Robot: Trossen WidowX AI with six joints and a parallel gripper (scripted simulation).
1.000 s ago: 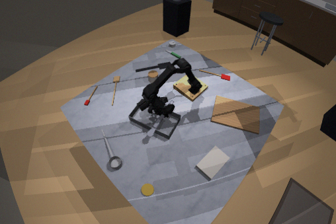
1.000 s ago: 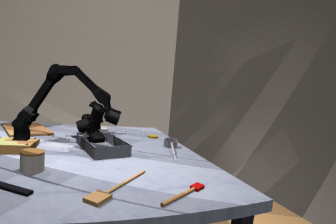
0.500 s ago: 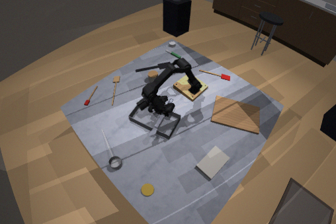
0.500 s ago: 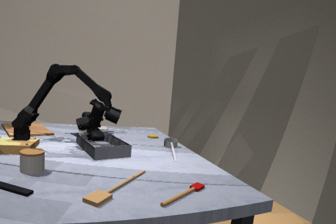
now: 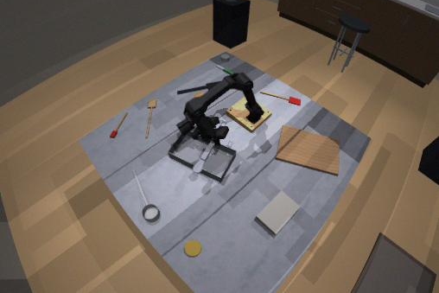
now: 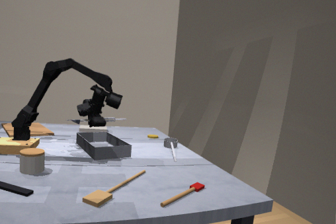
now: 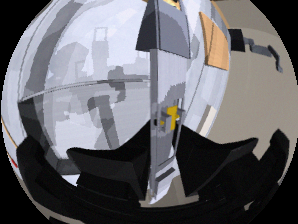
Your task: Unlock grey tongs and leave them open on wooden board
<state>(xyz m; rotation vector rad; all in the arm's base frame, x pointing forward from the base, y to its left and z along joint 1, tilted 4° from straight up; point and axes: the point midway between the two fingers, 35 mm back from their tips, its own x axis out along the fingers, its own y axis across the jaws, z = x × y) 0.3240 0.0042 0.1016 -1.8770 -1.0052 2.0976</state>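
Right now my gripper tip is 30 mm to the left of the yellow lock piece, 30 mm below it and 20 mm past it. From my gripper tip the other things lie so: white slab 420 mm to the left, 90 mm below, 20 mm ahead; then lidded canister 350 mm to the right, 190 mm behind, 70 mm below; then roasting tin 80 mm below, 60 mm ahead, 50 mm to the right.
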